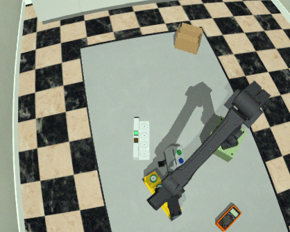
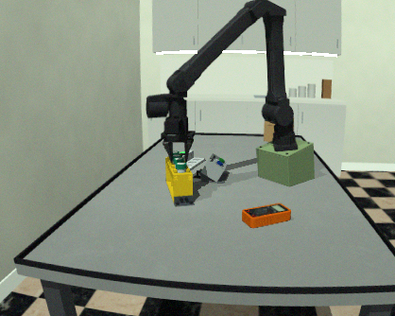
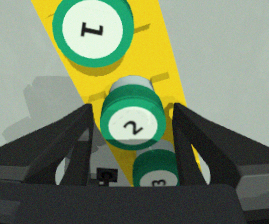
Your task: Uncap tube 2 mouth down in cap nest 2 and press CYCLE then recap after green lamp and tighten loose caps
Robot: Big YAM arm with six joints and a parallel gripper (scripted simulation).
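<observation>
Right now my hand is right at the cap. Round my hand: grey key housing (10 cm behind, 19 cm to the right, 7 cm below); green READY key (12 cm behind, 21 cm to the right, 5 cm below); blue cycle key (12 cm behind, 17 cm to the right, 5 cm below).
</observation>
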